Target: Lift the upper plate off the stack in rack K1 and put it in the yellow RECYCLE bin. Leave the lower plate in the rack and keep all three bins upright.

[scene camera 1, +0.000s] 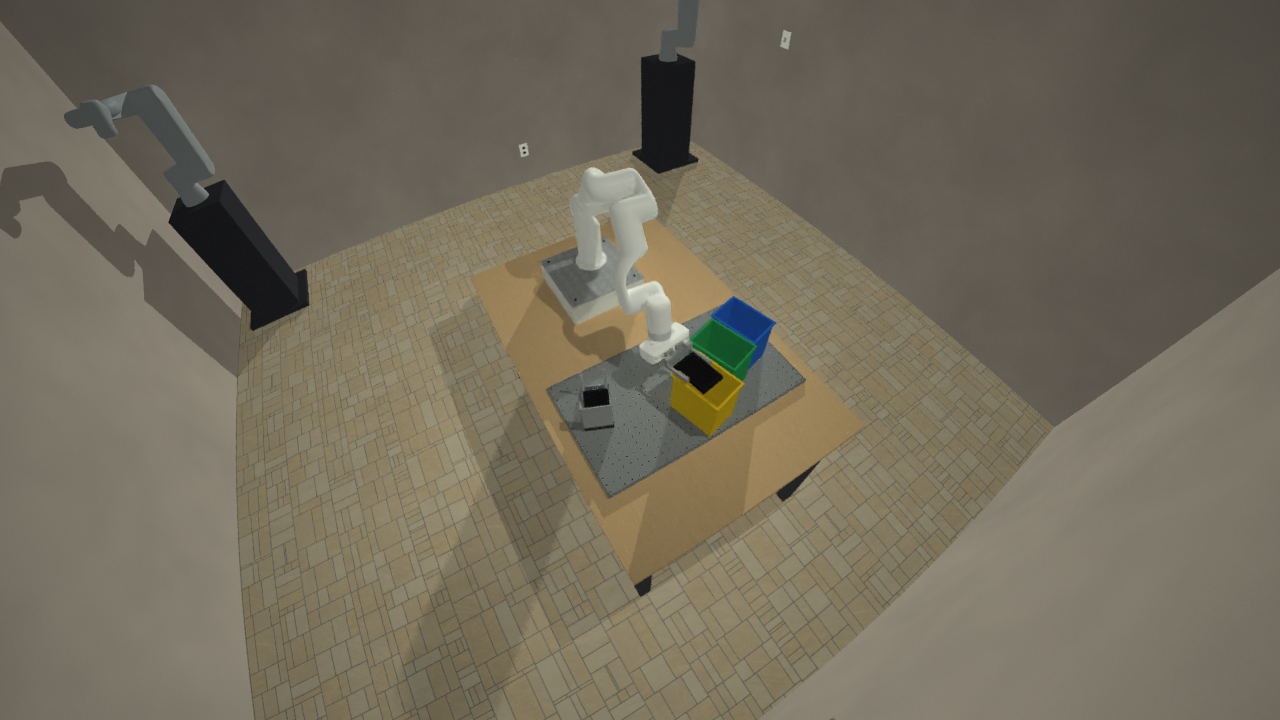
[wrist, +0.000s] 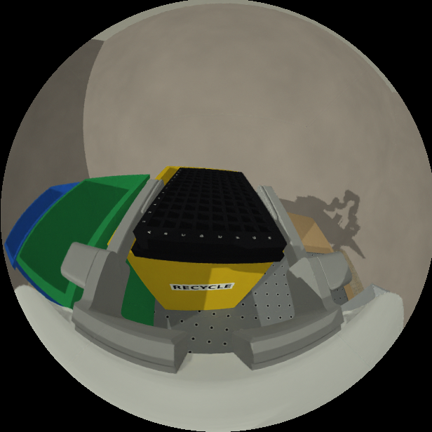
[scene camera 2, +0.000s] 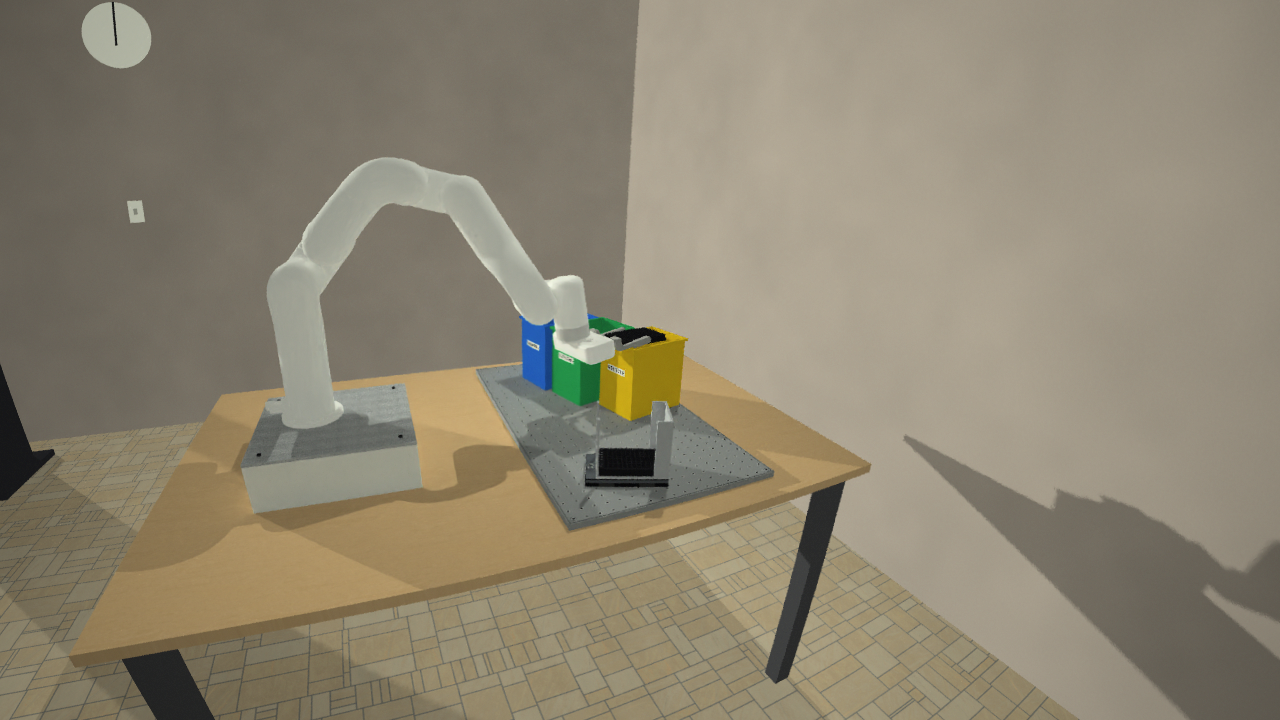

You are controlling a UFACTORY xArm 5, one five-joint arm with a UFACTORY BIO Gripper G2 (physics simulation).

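Places are measured from the arm's base along level axes (x ahead, y left, z up), in centimetres.
Pixels of known places: hand, tool point: (scene camera 1: 694, 368) (scene camera 2: 629, 337); arm's base, link origin: (scene camera 1: 591, 260) (scene camera 2: 313, 415).
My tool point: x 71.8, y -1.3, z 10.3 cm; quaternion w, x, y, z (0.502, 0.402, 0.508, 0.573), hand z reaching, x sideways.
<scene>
For each thing: its top centre in the pictures, then the offset to it from my tool point. Level surfaces: height alone.
- black upper plate, top centre: (scene camera 2: 634, 333) (scene camera 1: 698, 370) dx +1.6, dy +0.3, dz +0.8 cm
- upright yellow RECYCLE bin, top centre: (scene camera 2: 643, 337) (scene camera 1: 707, 379) dx +4.9, dy +1.6, dz -0.8 cm
- black lower plate, top centre: (scene camera 2: 631, 458) (scene camera 1: 596, 405) dx -12.8, dy -27.9, dz -15.4 cm
- grey rack K1, top centre: (scene camera 2: 628, 410) (scene camera 1: 593, 385) dx -13.8, dy -27.6, dz -5.0 cm
- green bin, top centre: (scene camera 2: 592, 326) (scene camera 1: 723, 343) dx -3.5, dy +14.0, dz -0.8 cm
- blue bin, top centre: (scene camera 2: 559, 316) (scene camera 1: 743, 318) dx -8.2, dy +26.5, dz -0.8 cm
- grey perforated board, surface height: dz -18.8 cm
My gripper (scene camera 1: 699, 369) (scene camera 2: 637, 339) (wrist: 210, 186) is shut on the black upper plate (scene camera 1: 697, 375) (scene camera 2: 640, 334) (wrist: 207, 215), one finger along each side. The plate is over the mouth of the upright yellow RECYCLE bin (scene camera 1: 693, 409) (scene camera 2: 657, 377) (wrist: 220, 300), close to rim height; whether it touches the rim I cannot tell. In the wrist view it covers most of the bin's opening. The black lower plate (scene camera 1: 595, 396) (scene camera 2: 626, 462) sits in the grey rack K1 (scene camera 1: 597, 414) (scene camera 2: 663, 443).
The green bin (scene camera 1: 726, 344) (scene camera 2: 575, 383) (wrist: 70, 230) stands upright directly beside the yellow bin. The blue bin (scene camera 1: 750, 324) (scene camera 2: 537, 358) (wrist: 37, 220) stands upright beyond it. Bins and rack stand on a grey perforated board (scene camera 1: 631, 447) (scene camera 2: 716, 461).
</scene>
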